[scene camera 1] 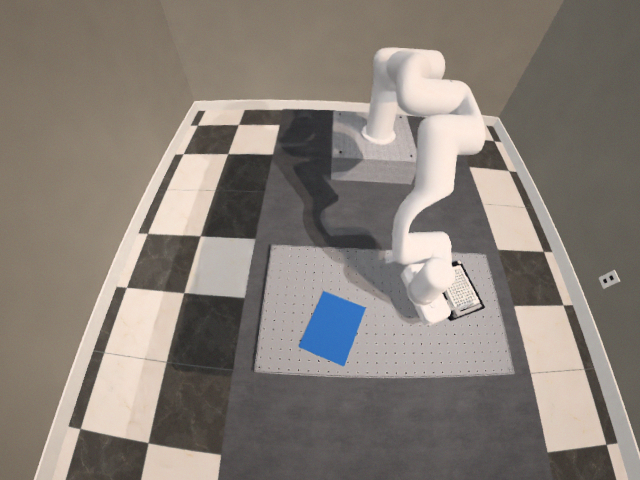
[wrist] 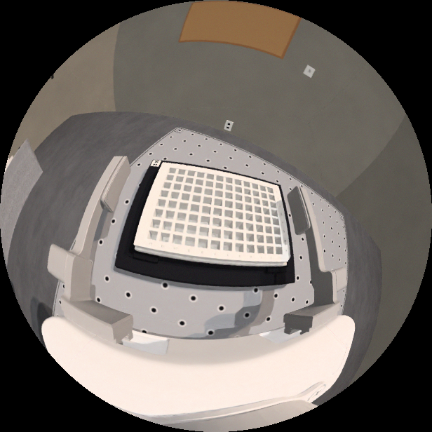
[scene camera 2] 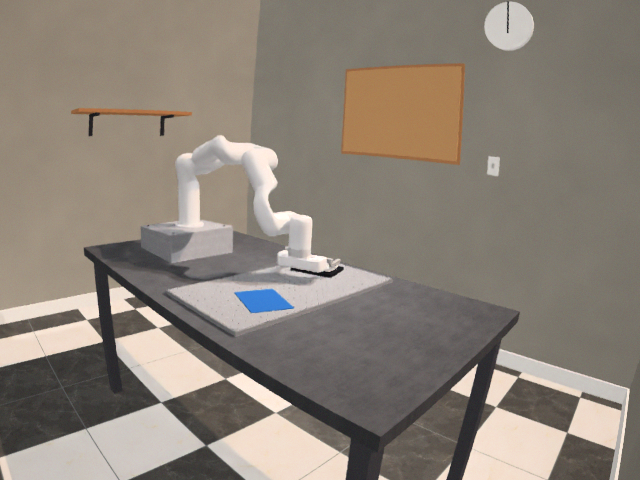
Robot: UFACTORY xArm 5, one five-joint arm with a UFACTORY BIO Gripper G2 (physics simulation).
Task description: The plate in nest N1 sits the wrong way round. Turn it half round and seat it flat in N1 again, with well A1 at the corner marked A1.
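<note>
The white well plate (scene camera 1: 461, 290) (wrist: 215, 212) lies in the black nest N1 (scene camera 2: 336, 272) (wrist: 205, 276) at the right of the pegboard. The corner label (wrist: 155, 163) is at the nest's upper left in the wrist view and is seen turned. Which plate corner holds well A1 cannot be read. My gripper (wrist: 208, 197) is open and empty. In the wrist view its fingers stand apart from the plate, one beyond each short side. The arm hides the plate's left part in scene camera 1, and the gripper hides most of it in scene camera 2.
A flat blue sheet (scene camera 1: 333, 328) (scene camera 2: 264, 300) lies on the grey pegboard (scene camera 1: 403, 356) (scene camera 2: 206, 304), left of the nest in scene camera 1. The arm's base block (scene camera 1: 372, 169) (scene camera 2: 186, 242) stands at the back of the dark table (scene camera 1: 382, 423) (scene camera 2: 403, 351).
</note>
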